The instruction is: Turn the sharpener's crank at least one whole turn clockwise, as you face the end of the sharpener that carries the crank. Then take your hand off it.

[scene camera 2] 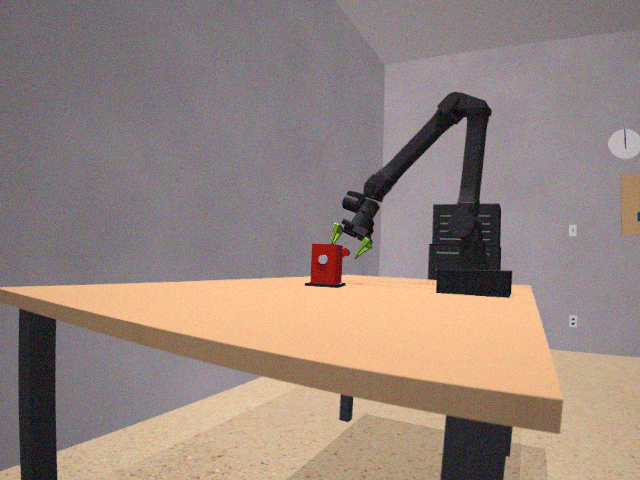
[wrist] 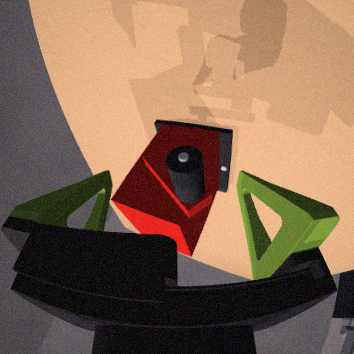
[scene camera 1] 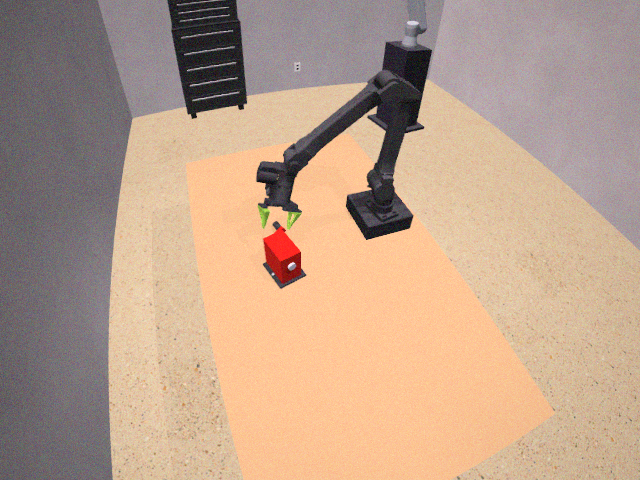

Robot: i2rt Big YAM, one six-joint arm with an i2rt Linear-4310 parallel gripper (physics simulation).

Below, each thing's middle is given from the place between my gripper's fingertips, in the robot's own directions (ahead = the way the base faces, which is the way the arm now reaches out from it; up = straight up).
Right now the red sharpener (scene camera 1: 283, 259) is 2 cm ahead of my hand, 7 cm to the left of it and 4 cm below it.
